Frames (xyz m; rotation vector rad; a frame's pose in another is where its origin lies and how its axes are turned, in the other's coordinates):
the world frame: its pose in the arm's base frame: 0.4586 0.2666 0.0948 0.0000 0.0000 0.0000
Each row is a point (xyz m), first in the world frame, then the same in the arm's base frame.
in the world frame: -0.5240 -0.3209 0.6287
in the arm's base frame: -0.0654 -0.0543 0.7235
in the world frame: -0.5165 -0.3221 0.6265
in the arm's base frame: -0.0579 -0.0555 0.7213
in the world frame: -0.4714 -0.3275 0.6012
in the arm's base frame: -0.0128 -0.0609 0.6960
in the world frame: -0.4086 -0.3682 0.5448
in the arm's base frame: 0.0500 -0.1016 0.6396
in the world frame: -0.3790 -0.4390 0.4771
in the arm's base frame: 0.0796 -0.1724 0.5719
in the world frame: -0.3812 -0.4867 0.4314
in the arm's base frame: 0.0774 -0.2201 0.5262
